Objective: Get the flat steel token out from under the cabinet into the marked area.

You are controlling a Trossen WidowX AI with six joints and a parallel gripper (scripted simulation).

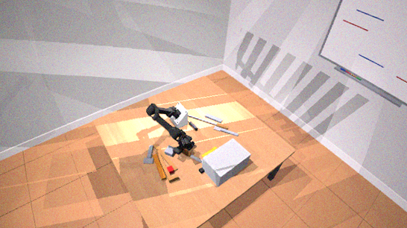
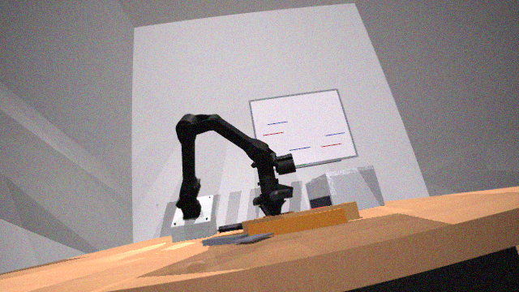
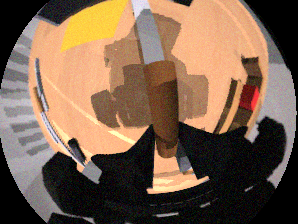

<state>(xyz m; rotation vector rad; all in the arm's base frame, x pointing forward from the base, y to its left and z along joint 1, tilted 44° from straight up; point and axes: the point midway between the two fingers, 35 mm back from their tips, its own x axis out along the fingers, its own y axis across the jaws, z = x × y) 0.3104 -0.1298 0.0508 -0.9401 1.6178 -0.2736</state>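
My gripper tip is now 5 cm past the grey block, 9 cm to the left of it and 1 cm below it. The rest, counted from my gripper tip: orange bar: 4 cm ahead, 23 cm to the right, 1 cm above; then thin wooden stick: 3 cm behind, 15 cm to the right; then red block: 11 cm ahead, 17 cm to the right, 1 cm above.
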